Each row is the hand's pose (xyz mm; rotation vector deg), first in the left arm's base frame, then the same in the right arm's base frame.
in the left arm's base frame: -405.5 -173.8 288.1 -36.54 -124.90 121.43
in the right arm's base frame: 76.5 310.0 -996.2 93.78 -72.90 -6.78
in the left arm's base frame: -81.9 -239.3 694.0 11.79 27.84 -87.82
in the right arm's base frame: 134.7 650.9 -1388.8 -39.13 165.47 10.19
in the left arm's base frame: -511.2 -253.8 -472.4 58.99 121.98 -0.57
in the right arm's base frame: -375.2 55.2 -424.3 -9.30 -70.55 -23.69
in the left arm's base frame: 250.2 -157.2 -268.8 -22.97 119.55 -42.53
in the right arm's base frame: -488.5 821.8 -597.3 35.78 -90.33 -85.40
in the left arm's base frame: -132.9 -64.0 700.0 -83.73 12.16 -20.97
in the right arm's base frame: 284.2 669.4 -1285.5 11.00 74.62 101.54
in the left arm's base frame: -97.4 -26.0 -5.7 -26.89 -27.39 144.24
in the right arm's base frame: -106.7 596.2 -700.2 153.52 -59.11 52.59
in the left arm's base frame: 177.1 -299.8 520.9 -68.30 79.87 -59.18
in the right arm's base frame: -109.8 836.5 -1308.4 58.52 -110.47 -128.62
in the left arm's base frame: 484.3 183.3 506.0 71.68 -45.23 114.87
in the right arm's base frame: 108.2 1291.8 -1037.9 -158.02 13.88 50.42
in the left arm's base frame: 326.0 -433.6 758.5 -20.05 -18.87 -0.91
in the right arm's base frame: -128.5 964.2 -1591.1 70.71 101.37 40.83
